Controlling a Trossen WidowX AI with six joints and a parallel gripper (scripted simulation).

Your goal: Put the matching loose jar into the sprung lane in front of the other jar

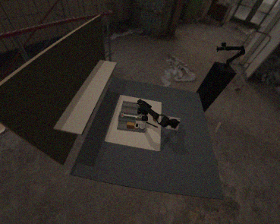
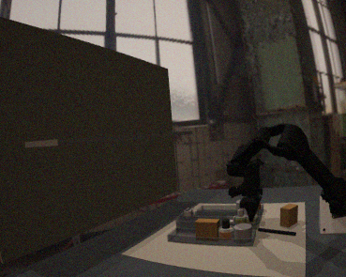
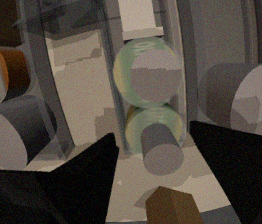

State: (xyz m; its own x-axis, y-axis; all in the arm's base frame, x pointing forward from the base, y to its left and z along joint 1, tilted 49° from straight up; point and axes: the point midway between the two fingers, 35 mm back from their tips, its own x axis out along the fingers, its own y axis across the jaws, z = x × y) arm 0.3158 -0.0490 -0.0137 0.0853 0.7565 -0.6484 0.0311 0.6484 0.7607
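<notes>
The black pen lies 9 cm behind my gripper tip, 7 cm to the left of it and 3 cm below it. Also, from my gripper tip: rack 16 cm ahead, 2 cm to the left, 1 cm below; then brown box 14 cm behind, 2 cm to the right; then white pusher plate 16 cm ahead, 2 cm to the left, 2 cm above.
</notes>
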